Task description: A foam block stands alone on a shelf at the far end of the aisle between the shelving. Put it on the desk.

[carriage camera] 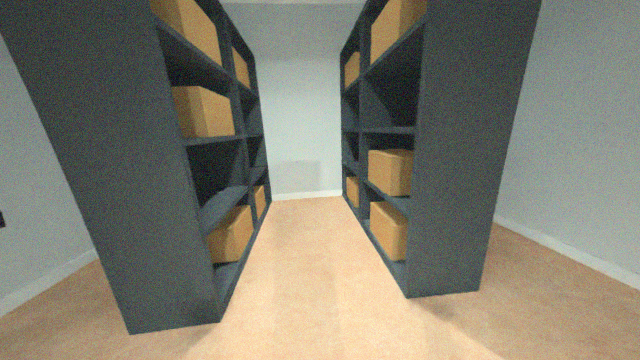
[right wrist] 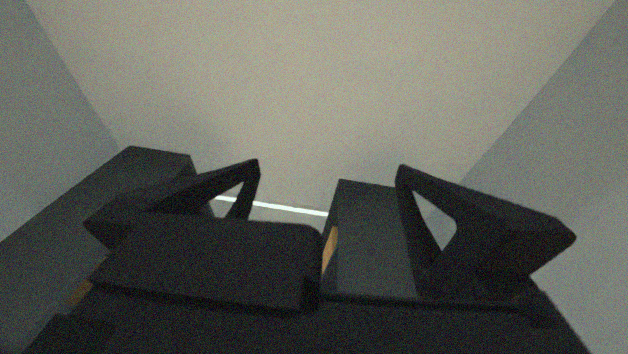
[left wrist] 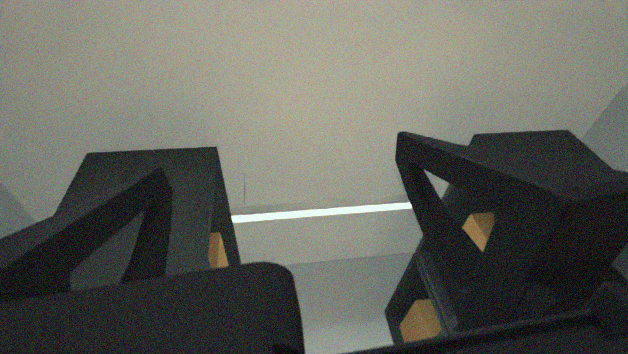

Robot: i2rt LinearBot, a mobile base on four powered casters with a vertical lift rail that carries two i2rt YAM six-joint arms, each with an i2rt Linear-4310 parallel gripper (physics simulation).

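Places are measured from the left arm's base along level axes (x left, y back, z up), in metres.
Pixels of known places: left gripper, fingertip midpoint: [left wrist: 284, 162]; right gripper, fingertip midpoint: [right wrist: 326, 169].
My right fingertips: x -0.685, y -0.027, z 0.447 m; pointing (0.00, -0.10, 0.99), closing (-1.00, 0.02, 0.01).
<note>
Behind a point stands the place of what it marks.
The foam block and the desk do not show in any view. The aisle runs between a left shelving unit [carriage camera: 125, 175] {y -0.687, x 0.521, z 0.263 m} and a right shelving unit [carriage camera: 465, 150] {y -0.873, x -1.012, z 0.280 m} [right wrist: 370, 225] {y -0.866, x -0.956, z 0.966 m}, with a pale wall [carriage camera: 300, 115] {y -2.630, x 0.000, z 0.607 m} at its far end. My left gripper [left wrist: 284, 162] {y -0.035, x 0.001, z 0.433 m} is open, its fingers wide apart with no object between them, pointing up toward the ceiling. My right gripper [right wrist: 326, 169] {y -0.027, x -0.685, z 0.447 m} is also open and empty, pointing up in the same way. Neither gripper shows in the carriage view.
Brown boxes [carriage camera: 217, 112] {y -1.209, x 0.364, z 0.551 m} [carriage camera: 391, 172] {y -1.160, x -0.762, z 0.115 m} [left wrist: 421, 321] {y -2.083, x -0.644, z 1.002 m} stand on several shelves on both sides. The near end panels of both units stand ahead, left and right of the aisle floor [carriage camera: 310, 260] {y -1.201, x -0.175, z -0.588 m}. Side walls [carriage camera: 575, 125] {y -1.378, x -2.071, z 0.345 m} stand beyond them. A small dark thing [carriage camera: 1, 219] shows at the left edge.
</note>
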